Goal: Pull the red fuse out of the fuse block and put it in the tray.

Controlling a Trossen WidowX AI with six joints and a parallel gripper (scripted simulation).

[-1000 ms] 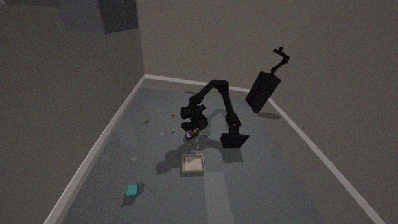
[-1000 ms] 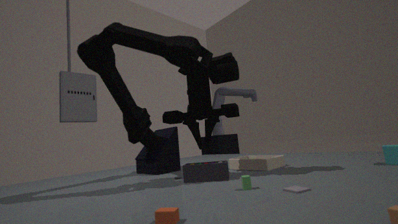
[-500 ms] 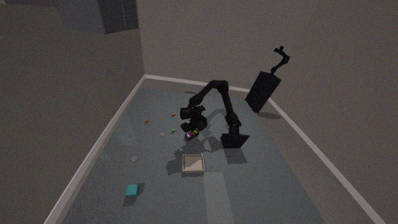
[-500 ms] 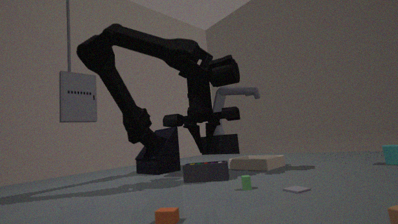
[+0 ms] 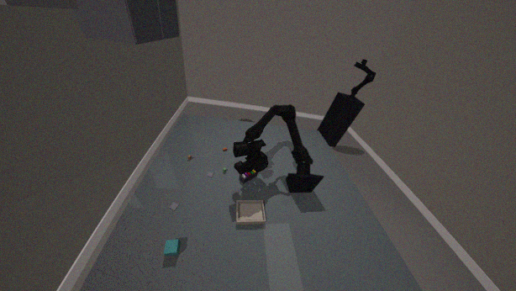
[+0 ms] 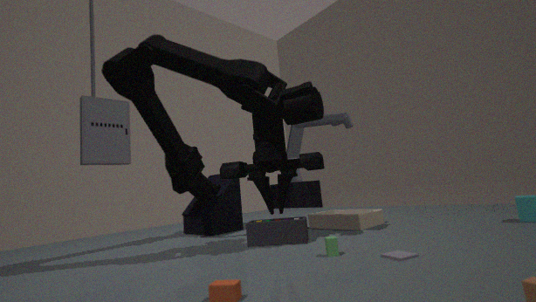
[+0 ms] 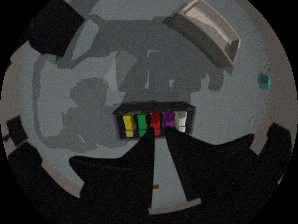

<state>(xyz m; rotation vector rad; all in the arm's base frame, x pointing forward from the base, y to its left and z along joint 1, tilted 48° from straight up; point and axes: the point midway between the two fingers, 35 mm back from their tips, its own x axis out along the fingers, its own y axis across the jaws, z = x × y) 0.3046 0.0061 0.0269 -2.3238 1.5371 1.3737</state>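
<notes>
Right now the red fuse is 30 mm below my gripper tip. The rest, counted from my gripper tip: orange cube: 200 mm to the right, 170 mm ahead, 40 mm below; then green block: 140 mm ahead, 40 mm below, 20 mm to the right; then cream tray: 210 mm to the left, 50 mm below, 20 mm behind.
</notes>
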